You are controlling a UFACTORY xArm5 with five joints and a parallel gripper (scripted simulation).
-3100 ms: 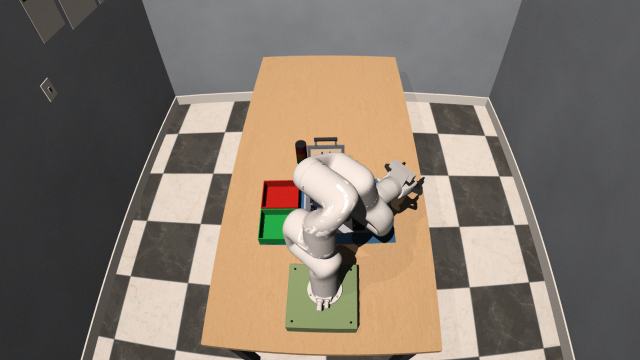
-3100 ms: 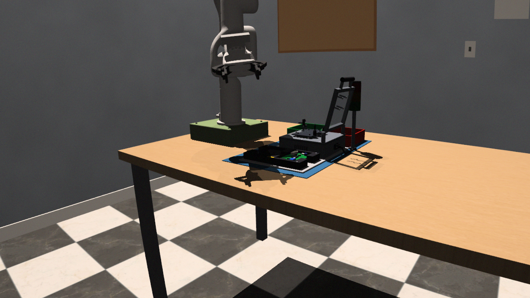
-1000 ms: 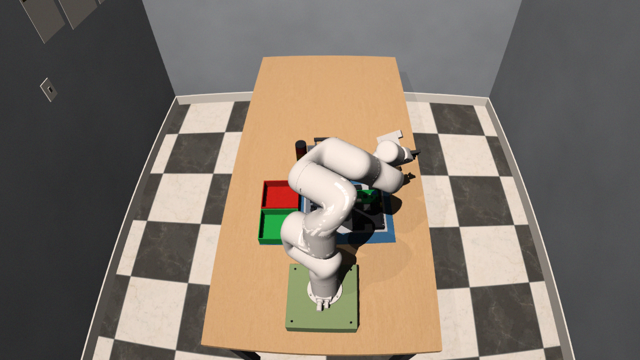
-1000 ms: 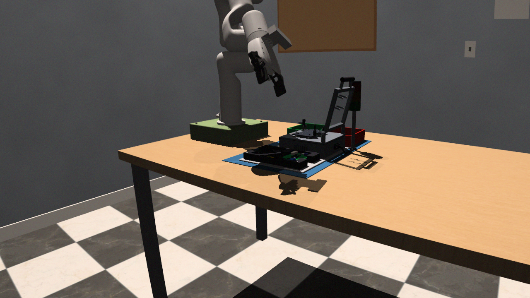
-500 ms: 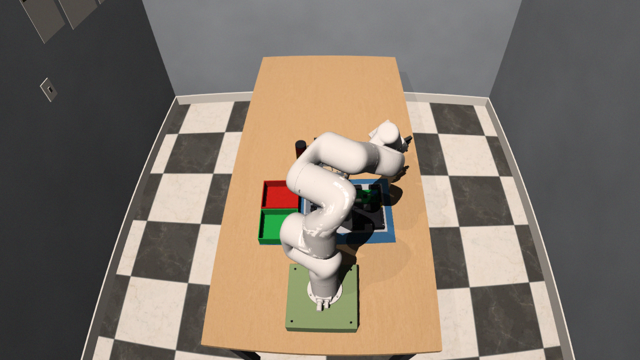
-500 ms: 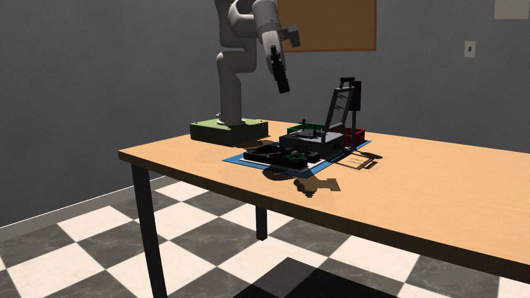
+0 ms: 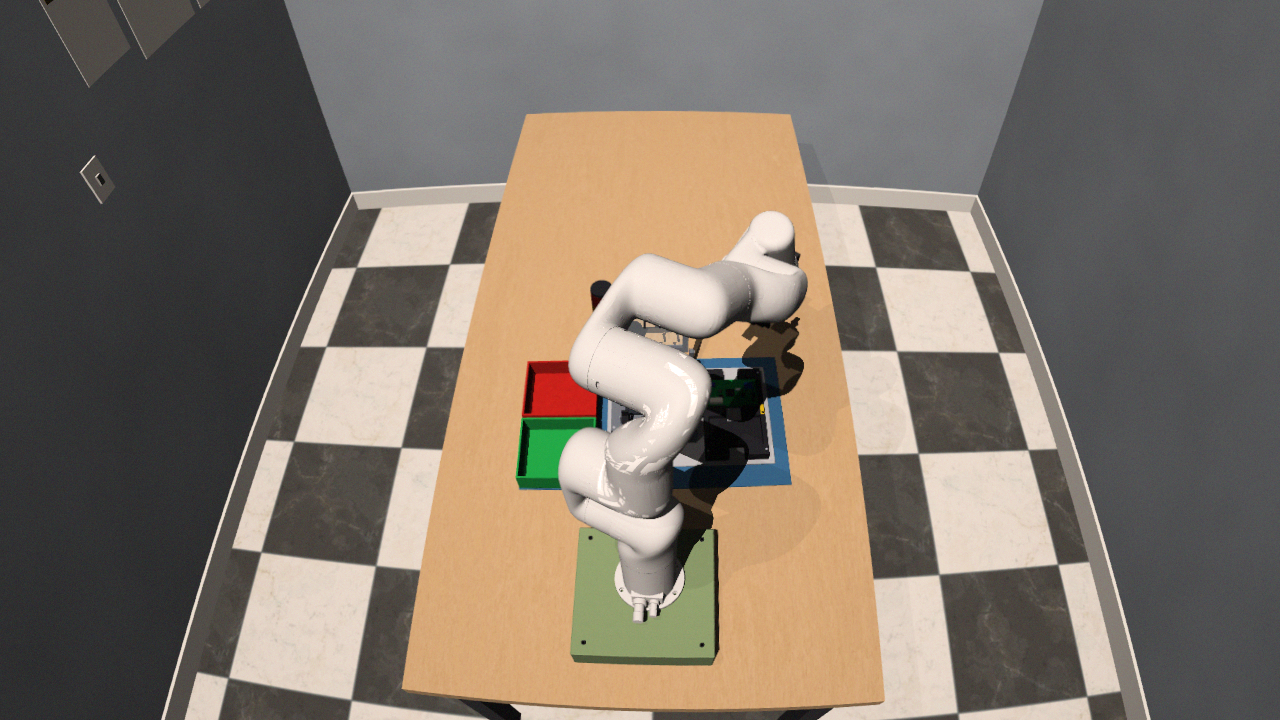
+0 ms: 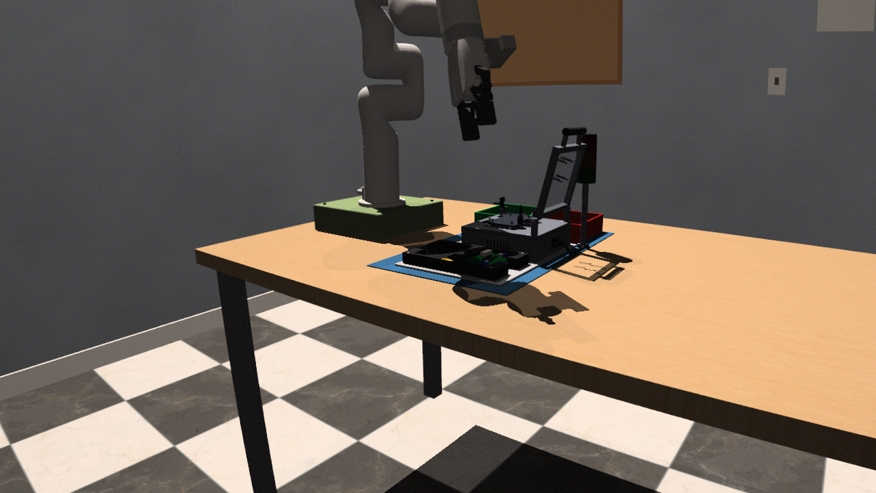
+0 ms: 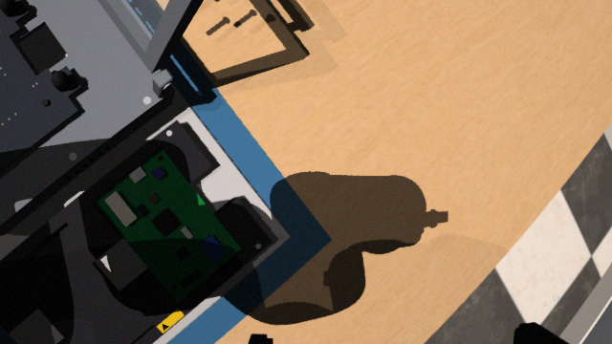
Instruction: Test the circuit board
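Right now my hand is 26 cm above the green circuit board, 7 cm to the right of it and 3 cm past it. From my hand the other things lie so: black tab (28 cm to the left, 19 cm below, 15 cm behind); then tester lid (24 cm to the left, 10 cm below, 4 cm ahead); then red bin (43 cm to the left, 27 cm below, 6 cm behind).
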